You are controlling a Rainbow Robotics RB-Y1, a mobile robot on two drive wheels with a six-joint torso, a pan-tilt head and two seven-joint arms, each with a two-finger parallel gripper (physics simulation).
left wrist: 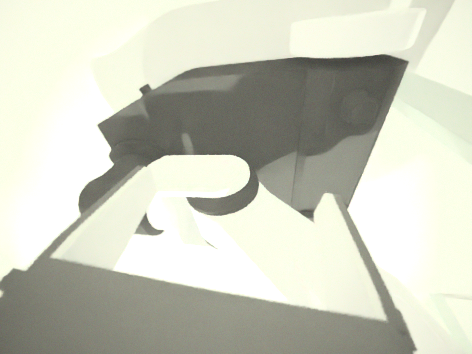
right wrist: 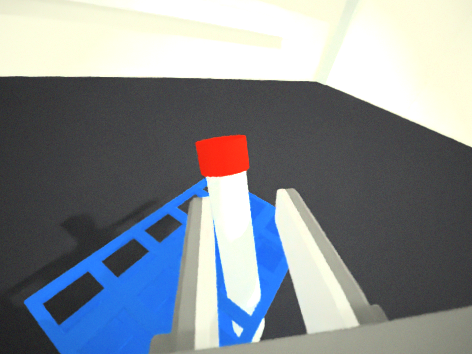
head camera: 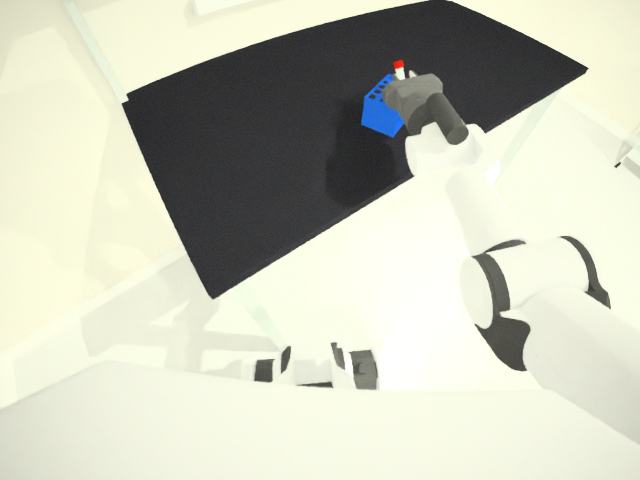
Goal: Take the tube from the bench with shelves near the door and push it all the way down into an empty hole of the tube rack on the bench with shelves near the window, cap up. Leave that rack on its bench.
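Frame: origin at the robot's base, x ahead, y left, z up, level; millimetres.
Seen in the pictures: left gripper, fingertip midpoint: [left wrist: 233,191]; right gripper, fingertip midpoint: [right wrist: 244,207] [head camera: 402,76].
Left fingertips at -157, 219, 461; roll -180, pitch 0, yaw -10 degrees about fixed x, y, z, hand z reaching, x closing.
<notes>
Offsets run from my left fingertips to a thing's top centre, as dx, dy, dz. Level surfaces: height alone.
The tube @(+651, -474, +600) [head camera: 398,66] [right wrist: 231,215], white with a red cap on top, stands with its lower end in a hole near one end of the blue tube rack @(+662, -458, +530) [head camera: 379,116] [right wrist: 100,276]. It leans slightly, and a long part of it shows above the rack's top. Its lower tip shows below the top plate in the right wrist view. My right gripper [head camera: 404,75] [right wrist: 244,207] is partly open, with its fingers on either side of the tube; the tube is nearer the finger at the picture's left. My left gripper [left wrist: 233,191] is open and empty, away from the rack.
The rack stands on the black bench top @(dz +453) [head camera: 258,155] [right wrist: 125,125], towards its upper right in the head view. Several other rack holes look empty. Pale bench legs and the bench's near edge show below. Parts of the robot's own body fill much of the left wrist view.
</notes>
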